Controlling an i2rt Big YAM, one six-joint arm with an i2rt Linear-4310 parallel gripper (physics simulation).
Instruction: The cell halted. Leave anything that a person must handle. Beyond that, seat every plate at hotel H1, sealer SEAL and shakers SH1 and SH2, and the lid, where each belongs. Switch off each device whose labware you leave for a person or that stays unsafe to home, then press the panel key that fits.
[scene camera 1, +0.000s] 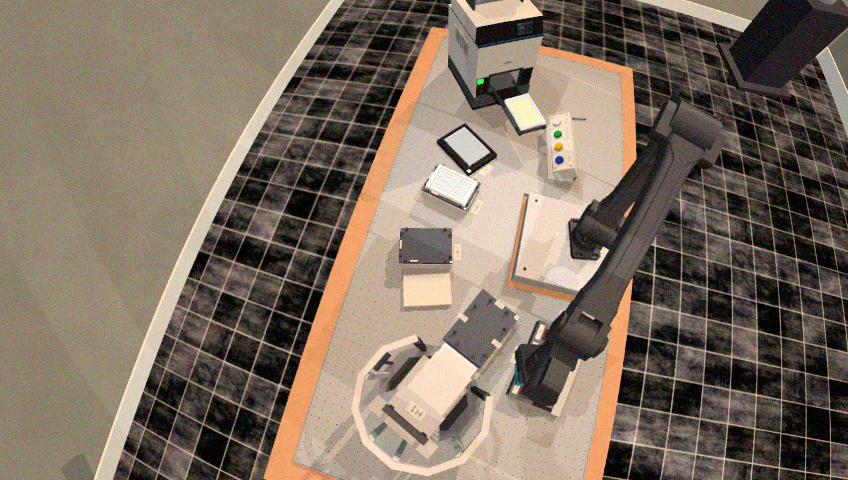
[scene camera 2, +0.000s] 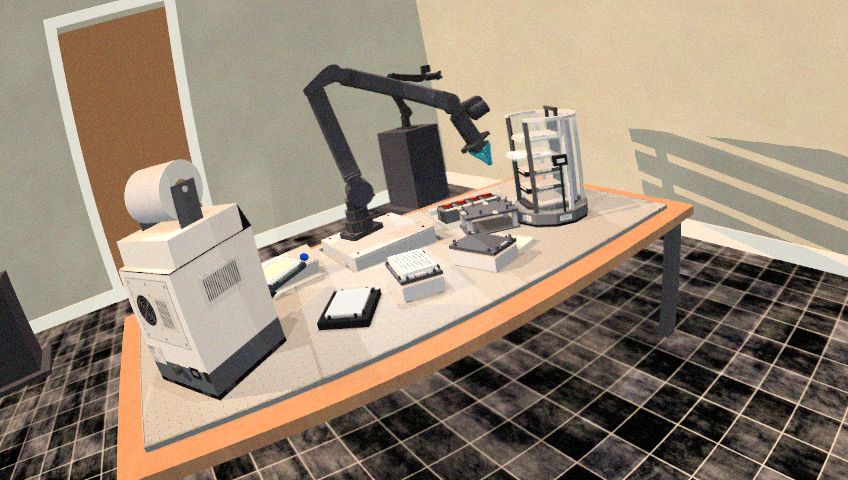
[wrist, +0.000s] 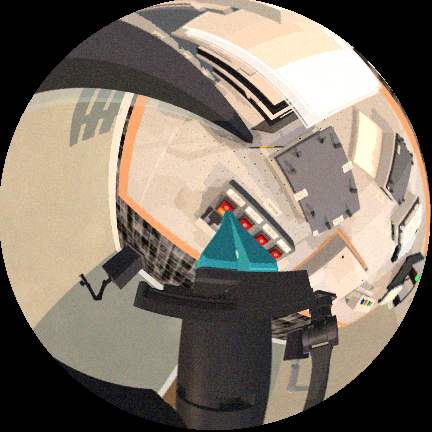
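Pixels of known places: gripper, fingertip midpoint: (scene camera 1: 517, 384) (scene camera 2: 490, 164) (wrist: 226, 214); arm's base at its link origin: (scene camera 1: 583, 240) (scene camera 2: 361, 232) (wrist: 318, 297).
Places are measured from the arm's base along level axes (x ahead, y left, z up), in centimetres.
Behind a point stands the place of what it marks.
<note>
My gripper (scene camera 2: 489, 162) @[x 21.4, y 39.7, z 12.1 cm] (wrist: 226, 214) @[x 21.4, y 39.7, z 12.1 cm] has its teal fingers shut and empty, pointing down above the switch box (scene camera 2: 467, 206) (wrist: 264, 215) with its red rockers. In the wrist view the tips overlap the rocker at one end. Hotel H1 (scene camera 1: 359, 397) @[x 52.0, y 43.7, z 28.7 cm] (scene camera 2: 530, 172) @[x 43.0, y 32.0, z 12.8 cm] holds white and black-edged pieces on several levels. Two shakers, one beside H1 (scene camera 1: 483, 327) @[x 28.6, y 26.2, z 2.2 cm] (wrist: 322, 180) @[x 29.1, y 27.6, z 2.2 cm] and one farther off (scene camera 1: 426, 245) @[x 44.7, y 5.2, z 1.7 cm] (scene camera 2: 483, 242) @[x 45.5, y 4.8, z 1.7 cm], show bare dark tops. The sealer (scene camera 1: 505, 50) @[x 24.7, y -51.7, z 20.5 cm] (scene camera 2: 202, 321) @[x 41.3, y -67.1, z 12.3 cm] has a yellow-topped plate (scene camera 1: 524, 111) @[x 17.3, y -39.3, z 7.1 cm] on its extended tray. Shaker labels are unreadable.
A white well plate (scene camera 1: 452, 184) @[x 38.7, y -13.3, z 3.0 cm] (scene camera 2: 413, 262) @[x 40.0, y -13.8, z 2.9 cm] sits on a raised nest. A pale flat piece (scene camera 1: 467, 147) @[x 34.6, y -29.6, z -1.0 cm] (scene camera 2: 346, 303) @[x 35.4, y -31.4, z -1.0 cm] lies in a black nest. A beige block (scene camera 1: 427, 289) @[x 43.7, y 16.3, z -2.5 cm] lies by the farther shaker. The key panel (scene camera 1: 553, 168) @[x 8.0, y -22.4, z 1.4 cm] stands near the sealer. The arm base plate (scene camera 1: 538, 237) @[x 13.6, y 0.2, z 0.2 cm] lies between.
</note>
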